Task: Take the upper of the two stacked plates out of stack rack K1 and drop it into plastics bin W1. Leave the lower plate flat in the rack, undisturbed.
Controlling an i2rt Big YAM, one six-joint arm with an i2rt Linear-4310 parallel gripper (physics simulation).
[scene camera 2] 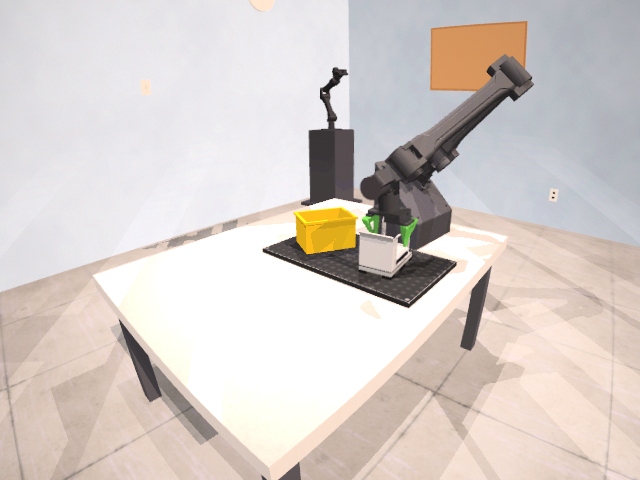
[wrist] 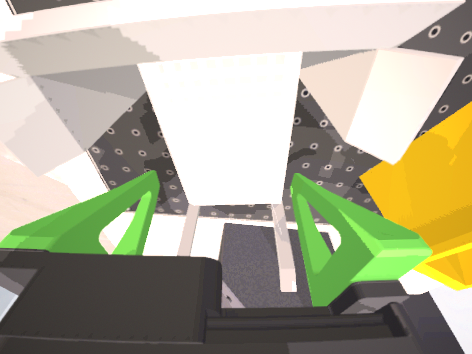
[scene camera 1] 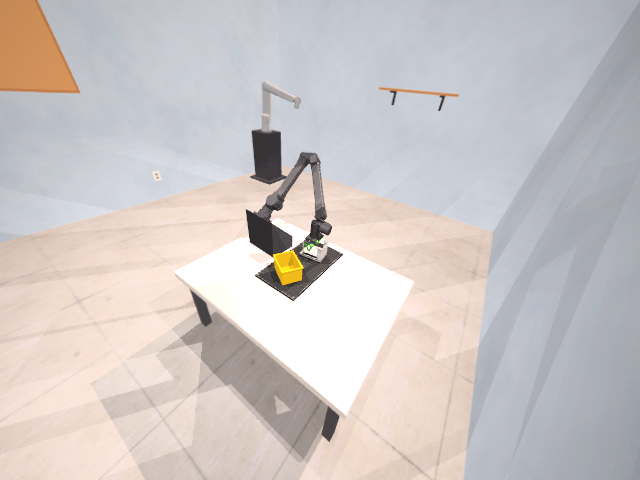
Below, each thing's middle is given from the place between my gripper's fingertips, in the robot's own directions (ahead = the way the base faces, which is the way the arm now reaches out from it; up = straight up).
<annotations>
I see the white plate (wrist: 227, 121) 20 mm ahead of my hand and 20 mm below it.
</annotations>
